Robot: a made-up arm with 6 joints. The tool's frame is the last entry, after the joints.
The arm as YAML. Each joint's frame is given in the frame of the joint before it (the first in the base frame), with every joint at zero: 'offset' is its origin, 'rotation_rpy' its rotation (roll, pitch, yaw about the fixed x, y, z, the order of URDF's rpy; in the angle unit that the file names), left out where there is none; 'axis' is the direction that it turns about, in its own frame. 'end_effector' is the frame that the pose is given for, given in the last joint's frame.
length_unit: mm
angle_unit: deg
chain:
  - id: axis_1
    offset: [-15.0, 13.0, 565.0]
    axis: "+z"
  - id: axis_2
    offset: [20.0, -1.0, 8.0]
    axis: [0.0, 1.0, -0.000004]
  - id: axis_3
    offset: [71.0, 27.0, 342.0]
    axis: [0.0, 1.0, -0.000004]
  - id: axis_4
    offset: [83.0, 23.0, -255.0]
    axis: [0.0, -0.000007, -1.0]
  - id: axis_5
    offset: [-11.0, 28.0, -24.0]
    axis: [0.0, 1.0, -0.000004]
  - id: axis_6
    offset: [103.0, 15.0, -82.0]
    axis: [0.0, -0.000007, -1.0]
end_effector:
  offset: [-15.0, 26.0, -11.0]
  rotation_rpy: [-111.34, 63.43, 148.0]
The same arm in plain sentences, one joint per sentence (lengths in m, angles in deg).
The arm has six revolute joints in a row. What follows holds with every joint at zero, and every direction is one of the base frame's. The first joint lies 0.015 m along -x and 0.013 m along +y and 0.565 m along +z from the base frame's origin and rotates about +z. The second joint lies 0.02 m along +x and 0.001 m along -y and 0.008 m along +z from the first joint and rotates about +y. The third joint lies 0.071 m along +x and 0.027 m along +y and 0.342 m along +z from the second joint and rotates about +y. The fourth joint lies 0.083 m along +x and 0.023 m along +y and 0.255 m along -z from the third joint and rotates about -z. The fifth joint lies 0.011 m along -x and 0.028 m along +y and 0.024 m along -z from the fourth joint and rotates about +y. The sixth joint lies 0.103 m along +x and 0.015 m along +y and 0.082 m along -z from the fifth joint and rotates about -z. The tool frame, which is the frame that the pose is given for, lies 0.015 m along -x and 0.026 m along +y and 0.011 m along -z from the sixth joint; its axes are the base frame's turned by roll -111.34, pitch 63.43 and yaw 148 deg (as in URDF: about the fixed x, then y, then z).
